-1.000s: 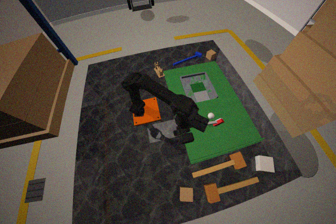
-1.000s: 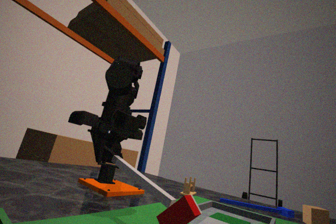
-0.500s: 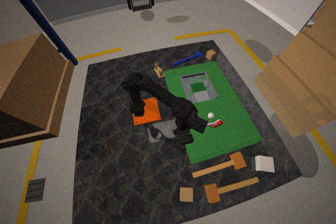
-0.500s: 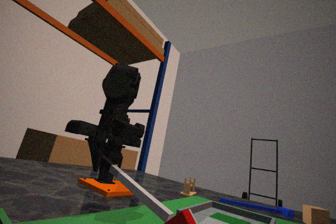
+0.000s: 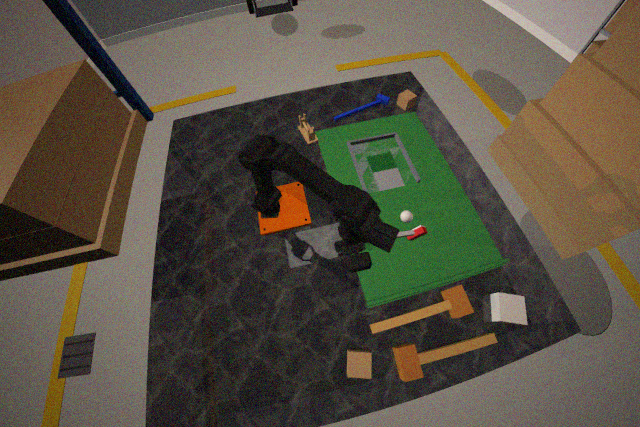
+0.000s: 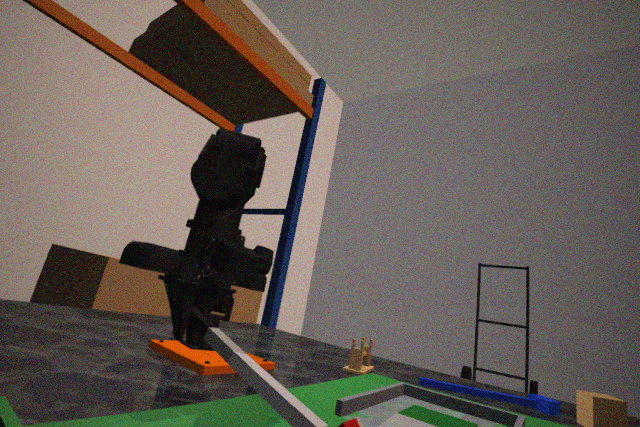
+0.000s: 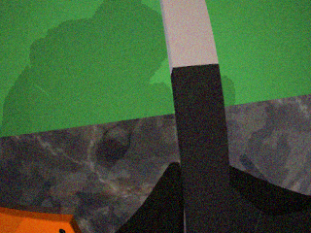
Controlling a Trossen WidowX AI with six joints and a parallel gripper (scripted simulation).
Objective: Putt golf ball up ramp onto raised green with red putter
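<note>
Right now my gripper tip is 12 cm short of the red putter, 2 cm to the right of it and 1 cm above it. Also, from my gripper tip: green mat: 21 cm ahead, 23 cm to the left, 8 cm below; white golf ball: 21 cm ahead, 10 cm to the left, 5 cm below; white cube: 46 cm ahead, 22 cm to the right, 5 cm below.
</note>
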